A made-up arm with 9 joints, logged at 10 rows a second.
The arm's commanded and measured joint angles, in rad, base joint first. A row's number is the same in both.
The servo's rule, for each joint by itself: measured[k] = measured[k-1] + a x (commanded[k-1-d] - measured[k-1]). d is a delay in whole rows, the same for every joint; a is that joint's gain. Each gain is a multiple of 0.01, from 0.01 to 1. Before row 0 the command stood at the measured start. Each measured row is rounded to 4 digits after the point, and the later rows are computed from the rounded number. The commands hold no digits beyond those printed.
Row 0, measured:
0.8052 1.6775 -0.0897 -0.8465 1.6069 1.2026 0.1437 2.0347 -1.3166
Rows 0 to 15, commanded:
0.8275 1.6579 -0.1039 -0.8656 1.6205 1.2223 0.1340 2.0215 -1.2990
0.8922 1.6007 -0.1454 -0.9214 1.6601 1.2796 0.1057 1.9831 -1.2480
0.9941 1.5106 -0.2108 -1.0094 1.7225 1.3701 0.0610 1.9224 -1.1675
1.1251 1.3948 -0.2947 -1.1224 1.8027 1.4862 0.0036 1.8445 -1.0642
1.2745 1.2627 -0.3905 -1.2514 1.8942 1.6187 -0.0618 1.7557 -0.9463
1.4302 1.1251 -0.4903 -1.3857 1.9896 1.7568 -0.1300 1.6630 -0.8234
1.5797 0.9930 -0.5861 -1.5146 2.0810 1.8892 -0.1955 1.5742 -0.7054
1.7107 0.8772 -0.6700 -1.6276 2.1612 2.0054 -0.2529 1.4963 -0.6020
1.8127 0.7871 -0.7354 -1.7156 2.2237 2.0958 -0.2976 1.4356 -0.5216
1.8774 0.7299 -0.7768 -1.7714 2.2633 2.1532 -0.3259 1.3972 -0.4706
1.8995 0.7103 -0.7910 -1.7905 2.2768 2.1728 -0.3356 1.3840 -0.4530
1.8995 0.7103 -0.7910 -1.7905 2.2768 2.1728 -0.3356 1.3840 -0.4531
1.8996 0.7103 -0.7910 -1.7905 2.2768 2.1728 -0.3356 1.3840 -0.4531
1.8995 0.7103 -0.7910 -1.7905 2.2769 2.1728 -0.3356 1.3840 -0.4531
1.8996 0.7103 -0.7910 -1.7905 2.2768 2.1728 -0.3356 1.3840 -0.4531
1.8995 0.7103 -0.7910 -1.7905 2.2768 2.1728 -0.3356 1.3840 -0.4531
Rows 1 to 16, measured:
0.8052 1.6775 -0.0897 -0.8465 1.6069 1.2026 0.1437 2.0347 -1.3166
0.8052 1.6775 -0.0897 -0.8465 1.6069 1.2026 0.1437 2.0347 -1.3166
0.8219 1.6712 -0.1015 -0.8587 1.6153 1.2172 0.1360 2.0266 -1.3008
0.8746 1.6486 -0.1379 -0.8988 1.6431 1.2634 0.1121 2.0001 -1.2533
0.9642 1.6044 -0.1984 -0.9696 1.6923 1.3424 0.0717 1.9527 -1.1761
1.0849 1.5373 -0.2783 -1.0674 1.7607 1.4488 0.0179 1.8867 -1.0754
1.2271 1.4494 -0.3714 -1.1852 1.8435 1.5745 -0.0451 1.8068 -0.9592
1.3794 1.3456 -0.4701 -1.3135 1.9341 1.7094 -0.1122 1.7191 -0.8370
1.5296 1.2328 -0.5664 -1.4422 2.0252 1.8425 -0.1780 1.6307 -0.7186
1.6654 1.1190 -0.6524 -1.5609 2.1095 1.9630 -0.2372 1.5487 -0.6137
1.7759 1.0128 -0.7213 -1.6599 2.1803 2.0613 -0.2849 1.4797 -0.5308
1.8520 0.9223 -0.7674 -1.7313 2.2318 2.1293 -0.3173 1.4294 -0.4766
1.8876 0.8545 -0.7870 -1.7692 2.2597 2.1615 -0.3318 1.4017 -0.4554
1.8965 0.8084 -0.7903 -1.7828 2.2703 2.1699 -0.3348 1.3909 -0.4533
1.8988 0.7770 -0.7909 -1.7877 2.2743 2.1720 -0.3354 1.3867 -0.4531
1.8993 0.7557 -0.7910 -1.7895 2.2759 2.1726 -0.3356 1.3851 -0.4531
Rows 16 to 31, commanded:
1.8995 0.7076 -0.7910 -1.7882 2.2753 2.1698 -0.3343 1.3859 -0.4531
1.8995 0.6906 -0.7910 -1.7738 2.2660 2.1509 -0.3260 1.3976 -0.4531
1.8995 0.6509 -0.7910 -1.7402 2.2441 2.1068 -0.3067 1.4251 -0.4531
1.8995 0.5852 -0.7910 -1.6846 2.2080 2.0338 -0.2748 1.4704 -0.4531
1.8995 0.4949 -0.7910 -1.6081 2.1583 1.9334 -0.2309 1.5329 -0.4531
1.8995 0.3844 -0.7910 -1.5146 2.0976 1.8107 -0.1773 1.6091 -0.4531
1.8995 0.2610 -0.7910 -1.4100 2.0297 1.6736 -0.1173 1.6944 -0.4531
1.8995 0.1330 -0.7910 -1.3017 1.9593 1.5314 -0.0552 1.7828 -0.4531
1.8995 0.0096 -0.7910 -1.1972 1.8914 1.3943 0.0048 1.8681 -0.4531
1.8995 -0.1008 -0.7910 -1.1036 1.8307 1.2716 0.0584 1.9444 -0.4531
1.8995 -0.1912 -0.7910 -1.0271 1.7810 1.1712 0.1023 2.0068 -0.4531
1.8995 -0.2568 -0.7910 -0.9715 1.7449 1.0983 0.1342 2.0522 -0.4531
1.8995 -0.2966 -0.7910 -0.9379 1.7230 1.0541 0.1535 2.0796 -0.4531
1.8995 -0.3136 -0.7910 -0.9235 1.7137 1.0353 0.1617 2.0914 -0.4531
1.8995 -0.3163 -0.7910 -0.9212 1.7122 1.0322 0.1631 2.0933 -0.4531
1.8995 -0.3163 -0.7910 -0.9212 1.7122 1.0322 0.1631 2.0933 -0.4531
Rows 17 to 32, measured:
1.8995 0.7412 -0.7910 -1.7901 2.2765 2.1727 -0.3356 1.3844 -0.4531
1.8995 0.7313 -0.7910 -1.7904 2.2767 2.1728 -0.3356 1.3842 -0.4531
1.8995 0.7237 -0.7910 -1.7890 2.2758 2.1706 -0.3346 1.3852 -0.4531
1.8995 0.7131 -0.7910 -1.7793 2.2697 2.1560 -0.3278 1.3928 -0.4531
1.8995 0.6932 -0.7910 -1.7543 2.2538 2.1196 -0.3111 1.4125 -0.4531
1.8995 0.6586 -0.7910 -1.7097 2.2254 2.0561 -0.2824 1.4478 -0.4531
1.8995 0.6062 -0.7910 -1.6447 2.1838 1.9653 -0.2417 1.4997 -0.4531
1.8995 0.5352 -0.7910 -1.5614 2.1304 1.8509 -0.1908 1.5664 -0.4531
1.8995 0.4475 -0.7910 -1.4645 2.0680 1.7197 -0.1327 1.6445 -0.4531
1.8995 0.3469 -0.7910 -1.3603 2.0006 1.5804 -0.0715 1.7289 -0.4531
1.8995 0.2390 -0.7910 -1.2559 1.9329 1.4427 -0.0112 1.8138 -0.4531
1.8995 0.1303 -0.7910 -1.1584 1.8695 1.3161 0.0438 1.8935 -0.4531
1.8995 0.0274 -0.7910 -1.0744 1.8146 1.2089 0.0900 1.9626 -0.4531
1.8995 -0.0635 -0.7910 -1.0085 1.7714 1.1271 0.1249 2.0173 -0.4531
1.8995 -0.1381 -0.7910 -0.9633 1.7414 1.0731 0.1475 2.0553 -0.4531
1.8995 -0.1943 -0.7910 -0.9378 1.7242 1.0451 0.1587 2.0773 -0.4531

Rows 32 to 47, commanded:
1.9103 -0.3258 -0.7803 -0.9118 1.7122 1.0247 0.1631 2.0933 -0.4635
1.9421 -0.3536 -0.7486 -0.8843 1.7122 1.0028 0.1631 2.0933 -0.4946
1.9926 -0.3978 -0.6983 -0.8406 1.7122 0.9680 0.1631 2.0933 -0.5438
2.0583 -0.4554 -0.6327 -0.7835 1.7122 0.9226 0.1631 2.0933 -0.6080
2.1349 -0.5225 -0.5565 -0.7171 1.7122 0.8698 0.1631 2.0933 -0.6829
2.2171 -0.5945 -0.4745 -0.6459 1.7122 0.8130 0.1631 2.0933 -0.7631
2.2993 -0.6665 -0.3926 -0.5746 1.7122 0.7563 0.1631 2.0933 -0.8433
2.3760 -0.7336 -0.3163 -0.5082 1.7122 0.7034 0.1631 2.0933 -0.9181
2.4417 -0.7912 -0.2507 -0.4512 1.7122 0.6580 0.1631 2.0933 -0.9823
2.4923 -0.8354 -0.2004 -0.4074 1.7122 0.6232 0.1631 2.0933 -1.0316
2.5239 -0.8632 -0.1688 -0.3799 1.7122 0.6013 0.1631 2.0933 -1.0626
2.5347 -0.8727 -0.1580 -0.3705 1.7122 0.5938 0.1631 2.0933 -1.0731
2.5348 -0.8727 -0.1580 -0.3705 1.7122 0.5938 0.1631 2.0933 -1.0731
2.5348 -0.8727 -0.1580 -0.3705 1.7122 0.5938 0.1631 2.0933 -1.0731
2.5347 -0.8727 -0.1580 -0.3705 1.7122 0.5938 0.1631 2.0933 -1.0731
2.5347 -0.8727 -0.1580 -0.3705 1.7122 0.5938 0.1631 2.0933 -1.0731
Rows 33 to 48, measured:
1.8995 -0.2333 -0.7910 -0.9272 1.7168 1.0356 0.1622 2.0871 -0.4531
1.8995 -0.2599 -0.7910 -0.9234 1.7139 1.0331 0.1629 2.0909 -0.4531
1.9076 -0.2810 -0.7821 -0.9160 1.7128 1.0269 0.1631 2.0924 -0.4625
1.9335 -0.3042 -0.7543 -0.8957 1.7124 1.0091 0.1631 2.0929 -0.4914
1.9778 -0.3342 -0.7078 -0.8604 1.7123 0.9787 0.1631 2.0931 -0.5386
2.0382 -0.3730 -0.6455 -0.8112 1.7122 0.9372 0.1631 2.0932 -0.6011
2.1107 -0.4208 -0.5716 -0.7510 1.7122 0.8873 0.1631 2.0933 -0.6747
2.1905 -0.4764 -0.4910 -0.6837 1.7122 0.8323 0.1631 2.0933 -0.7543
2.2721 -0.5372 -0.4093 -0.6139 1.7122 0.7761 0.1631 2.0933 -0.8344
2.3500 -0.6000 -0.3321 -0.5463 1.7122 0.7223 0.1631 2.0933 -0.9097
2.4188 -0.6612 -0.2645 -0.4854 1.7122 0.6747 0.1631 2.0933 -0.9750
2.4739 -0.7169 -0.2113 -0.4355 1.7122 0.6366 0.1631 2.0933 -1.0259
2.5114 -0.7637 -0.1760 -0.3999 1.7122 0.6105 0.1631 2.0933 -1.0589
2.5289 -0.7986 -0.1611 -0.3811 1.7122 0.5981 0.1631 2.0933 -1.0717
2.5333 -0.8223 -0.1585 -0.3743 1.7122 0.5949 0.1631 2.0933 -1.0730
2.5344 -0.8384 -0.1581 -0.3719 1.7122 0.5941 0.1631 2.0933 -1.0731

